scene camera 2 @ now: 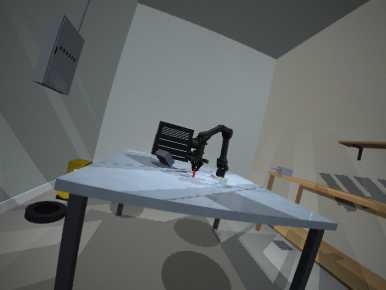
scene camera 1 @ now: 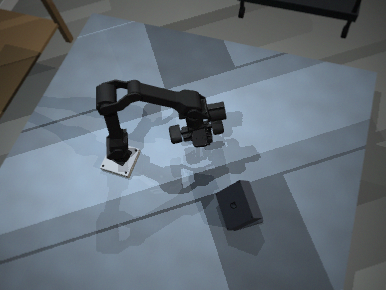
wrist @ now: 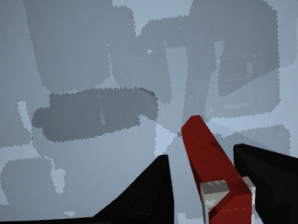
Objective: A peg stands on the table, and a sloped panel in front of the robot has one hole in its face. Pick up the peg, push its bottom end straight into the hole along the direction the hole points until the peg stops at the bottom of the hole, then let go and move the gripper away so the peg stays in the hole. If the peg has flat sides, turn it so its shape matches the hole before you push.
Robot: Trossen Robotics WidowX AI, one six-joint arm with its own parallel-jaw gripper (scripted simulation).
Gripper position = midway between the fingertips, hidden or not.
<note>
In view: the gripper (scene camera 1: pixel 198 139) and a dark sloped panel (scene camera 1: pixel 242 193).
The gripper shows as well in the wrist view (wrist: pixel 201 159).
</note>
